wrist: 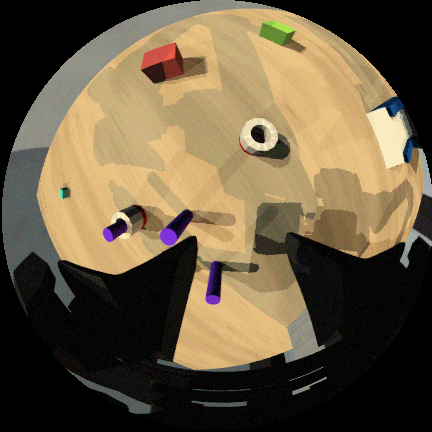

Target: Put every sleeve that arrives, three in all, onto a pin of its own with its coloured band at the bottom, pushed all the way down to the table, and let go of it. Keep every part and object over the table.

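A white sleeve point(131, 220) is on a purple pin point(109, 233) at the left, its red band at the table end. A second purple pin point(177, 226) stands bare beside it. A third purple pin point(214, 282) stands bare, seen between the fingers. Another white sleeve point(267, 142) stands upright on the table right of centre, off any pin, its hole facing up and its red band at the bottom. My gripper point(242, 241) is open and empty above the table, with the free sleeve beyond the fingertips. A third sleeve does not show in the wrist view.
A red block point(162, 62) lies at the upper left and a green block point(276, 33) at the top. A small teal cube point(64, 193) is near the left table edge. A white panel with blue parts point(390, 137) is at the right edge. Shadows fall across the table point(330, 120).
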